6 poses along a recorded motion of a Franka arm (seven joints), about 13 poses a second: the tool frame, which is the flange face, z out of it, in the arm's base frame.
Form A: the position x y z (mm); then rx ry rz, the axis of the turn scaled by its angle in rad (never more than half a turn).
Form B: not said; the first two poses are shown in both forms.
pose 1, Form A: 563 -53 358 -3.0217 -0.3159 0.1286
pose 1, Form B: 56.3 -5.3 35.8 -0.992 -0.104 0.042 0.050
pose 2, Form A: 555 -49 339 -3.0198 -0.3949 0.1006
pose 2, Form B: 55.5 -4.9 33.9 -0.990 -0.129 0.033 0.047
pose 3, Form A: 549 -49 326 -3.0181 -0.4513 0.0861
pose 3, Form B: 54.9 -4.9 32.6 -0.988 -0.148 0.028 0.044
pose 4, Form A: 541 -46 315 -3.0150 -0.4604 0.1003
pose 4, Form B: 54.1 -4.6 31.5 -0.987 -0.151 0.033 0.045
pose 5, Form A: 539 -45 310 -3.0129 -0.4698 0.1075
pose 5, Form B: 53.9 -4.5 31.0 -0.986 -0.154 0.035 0.045
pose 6, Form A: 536 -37 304 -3.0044 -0.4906 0.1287
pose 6, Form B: 53.6 -3.7 30.4 -0.985 -0.161 0.042 0.047
